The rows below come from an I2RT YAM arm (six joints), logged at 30 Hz.
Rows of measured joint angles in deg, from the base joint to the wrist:
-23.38 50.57 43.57 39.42 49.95 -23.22
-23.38 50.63 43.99 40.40 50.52 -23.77
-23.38 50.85 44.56 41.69 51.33 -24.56
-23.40 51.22 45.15 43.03 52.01 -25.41
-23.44 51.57 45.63 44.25 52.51 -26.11
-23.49 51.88 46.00 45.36 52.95 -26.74
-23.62 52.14 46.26 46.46 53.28 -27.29
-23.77 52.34 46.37 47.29 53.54 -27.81
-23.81 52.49 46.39 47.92 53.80 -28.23
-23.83 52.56 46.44 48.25 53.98 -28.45
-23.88 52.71 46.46 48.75 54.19 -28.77
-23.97 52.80 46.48 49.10 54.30 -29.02
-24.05 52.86 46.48 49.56 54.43 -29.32
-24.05 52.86 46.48 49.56 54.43 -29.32
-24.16 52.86 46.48 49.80 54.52 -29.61
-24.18 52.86 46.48 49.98 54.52 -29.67
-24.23 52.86 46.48 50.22 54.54 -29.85
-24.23 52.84 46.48 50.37 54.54 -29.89
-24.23 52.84 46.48 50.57 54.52 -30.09
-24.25 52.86 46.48 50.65 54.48 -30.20
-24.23 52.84 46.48 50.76 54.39 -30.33
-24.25 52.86 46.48 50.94 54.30 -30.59
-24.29 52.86 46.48 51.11 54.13 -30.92
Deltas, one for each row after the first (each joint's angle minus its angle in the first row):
0.00 0.06 0.42 0.98 0.57 -0.55
0.00 0.28 0.99 2.27 1.38 -1.34
-0.02 0.65 1.58 3.61 2.06 -2.19
-0.06 1.00 2.06 4.83 2.56 -2.89
-0.11 1.31 2.43 5.94 3.00 -3.52
-0.24 1.57 2.69 7.04 3.33 -4.07
-0.39 1.77 2.80 7.87 3.59 -4.59
-0.43 1.92 2.82 8.50 3.85 -5.01
-0.45 1.99 2.87 8.83 4.03 -5.23
-0.50 2.14 2.89 9.33 4.24 -5.55
-0.59 2.23 2.91 9.68 4.35 -5.80
-0.67 2.29 2.91 10.14 4.48 -6.10
-0.67 2.29 2.91 10.14 4.48 -6.10
-0.78 2.29 2.91 10.38 4.57 -6.39
-0.80 2.29 2.91 10.56 4.57 -6.45
-0.85 2.29 2.91 10.80 4.59 -6.63
-0.85 2.27 2.91 10.95 4.59 -6.67
-0.85 2.27 2.91 11.15 4.57 -6.87
-0.87 2.29 2.91 11.23 4.53 -6.98
-0.85 2.27 2.91 11.34 4.44 -7.11
-0.87 2.29 2.91 11.52 4.35 -7.37
-0.91 2.29 2.91 11.69 4.18 -7.70

